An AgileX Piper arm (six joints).
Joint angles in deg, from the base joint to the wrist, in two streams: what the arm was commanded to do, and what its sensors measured. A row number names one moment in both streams.
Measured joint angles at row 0: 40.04, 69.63, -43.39, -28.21, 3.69, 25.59
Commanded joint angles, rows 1 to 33: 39.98, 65.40, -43.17, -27.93, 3.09, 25.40; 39.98, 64.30, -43.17, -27.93, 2.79, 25.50; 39.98, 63.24, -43.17, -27.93, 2.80, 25.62; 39.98, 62.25, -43.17, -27.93, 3.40, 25.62; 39.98, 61.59, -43.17, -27.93, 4.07, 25.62; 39.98, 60.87, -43.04, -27.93, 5.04, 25.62; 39.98, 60.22, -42.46, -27.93, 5.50, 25.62; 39.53, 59.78, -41.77, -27.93, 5.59, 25.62; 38.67, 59.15, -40.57, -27.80, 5.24, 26.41; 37.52, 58.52, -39.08, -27.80, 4.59, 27.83; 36.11, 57.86, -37.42, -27.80, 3.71, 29.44; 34.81, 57.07, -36.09, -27.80, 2.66, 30.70; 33.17, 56.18, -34.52, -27.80, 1.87, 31.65; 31.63, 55.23, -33.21, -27.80, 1.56, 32.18; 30.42, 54.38, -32.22, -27.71, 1.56, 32.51; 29.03, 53.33, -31.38, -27.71, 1.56, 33.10; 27.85, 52.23, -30.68, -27.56, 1.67, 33.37; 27.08, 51.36, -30.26, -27.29, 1.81, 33.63; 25.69, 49.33, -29.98, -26.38, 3.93, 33.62; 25.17, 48.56, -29.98, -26.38, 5.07, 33.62; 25.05, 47.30, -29.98, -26.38, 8.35, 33.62; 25.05, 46.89, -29.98, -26.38, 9.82, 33.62; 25.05, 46.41, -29.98, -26.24, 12.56, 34.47; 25.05, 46.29, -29.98, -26.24, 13.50, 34.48; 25.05, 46.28, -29.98, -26.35, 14.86, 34.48; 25.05, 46.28, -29.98, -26.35, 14.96, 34.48; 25.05, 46.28, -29.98, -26.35, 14.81, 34.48; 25.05, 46.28, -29.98, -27.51, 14.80, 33.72; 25.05, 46.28, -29.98, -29.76, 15.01, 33.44; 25.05, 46.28, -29.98, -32.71, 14.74, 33.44; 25.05, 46.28, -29.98, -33.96, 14.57, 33.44; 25.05, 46.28, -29.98, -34.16, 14.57, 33.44; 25.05, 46.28, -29.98, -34.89, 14.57, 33.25
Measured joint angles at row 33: 25.32, 46.67, -30.38, -32.07, 14.85, 34.00
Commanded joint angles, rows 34 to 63: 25.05, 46.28, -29.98, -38.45, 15.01, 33.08; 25.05, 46.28, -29.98, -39.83, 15.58, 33.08; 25.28, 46.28, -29.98, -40.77, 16.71, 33.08; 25.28, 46.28, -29.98, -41.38, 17.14, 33.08; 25.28, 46.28, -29.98, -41.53, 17.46, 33.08; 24.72, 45.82, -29.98, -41.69, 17.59, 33.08; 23.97, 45.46, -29.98, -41.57, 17.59, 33.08; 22.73, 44.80, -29.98, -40.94, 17.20, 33.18; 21.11, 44.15, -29.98, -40.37, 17.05, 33.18; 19.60, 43.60, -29.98, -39.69, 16.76, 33.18; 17.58, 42.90, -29.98, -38.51, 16.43, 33.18; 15.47, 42.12, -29.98, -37.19, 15.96, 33.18; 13.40, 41.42, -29.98, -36.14, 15.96, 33.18; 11.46, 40.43, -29.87, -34.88, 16.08, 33.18; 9.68, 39.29, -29.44, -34.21, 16.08, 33.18; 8.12, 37.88, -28.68, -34.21, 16.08, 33.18; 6.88, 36.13, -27.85, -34.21, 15.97, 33.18; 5.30, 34.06, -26.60, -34.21, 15.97, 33.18; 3.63, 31.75, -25.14, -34.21, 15.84, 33.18; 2.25, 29.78, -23.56, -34.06, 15.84, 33.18; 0.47, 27.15, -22.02, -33.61, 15.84, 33.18; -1.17, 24.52, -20.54, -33.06, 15.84, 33.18; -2.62, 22.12, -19.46, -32.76, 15.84, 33.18; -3.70, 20.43, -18.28, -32.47, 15.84, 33.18; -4.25, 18.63, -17.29, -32.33, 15.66, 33.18; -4.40, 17.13, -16.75, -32.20, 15.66, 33.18; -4.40, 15.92, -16.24, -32.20, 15.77, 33.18; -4.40, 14.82, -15.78, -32.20, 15.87, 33.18; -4.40, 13.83, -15.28, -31.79, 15.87, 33.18; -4.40, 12.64, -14.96, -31.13, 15.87, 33.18
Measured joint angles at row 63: -3.86, 16.54, -16.48, -32.37, 16.07, 33.39
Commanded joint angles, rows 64 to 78: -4.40, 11.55, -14.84, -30.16, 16.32, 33.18; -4.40, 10.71, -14.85, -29.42, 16.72, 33.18; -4.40, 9.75, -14.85, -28.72, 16.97, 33.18; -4.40, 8.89, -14.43, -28.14, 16.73, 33.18; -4.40, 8.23, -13.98, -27.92, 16.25, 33.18; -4.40, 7.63, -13.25, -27.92, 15.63, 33.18; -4.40, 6.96, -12.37, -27.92, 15.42, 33.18; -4.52, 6.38, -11.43, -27.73, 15.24, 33.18; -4.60, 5.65, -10.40, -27.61, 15.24, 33.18; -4.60, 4.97, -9.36, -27.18, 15.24, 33.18; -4.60, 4.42, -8.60, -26.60, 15.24, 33.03; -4.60, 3.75, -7.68, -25.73, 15.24, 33.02; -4.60, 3.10, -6.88, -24.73, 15.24, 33.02; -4.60, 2.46, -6.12, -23.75, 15.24, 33.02; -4.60, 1.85, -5.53, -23.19, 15.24, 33.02
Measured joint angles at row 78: -4.33, 3.99, -7.92, -25.78, 15.68, 33.39
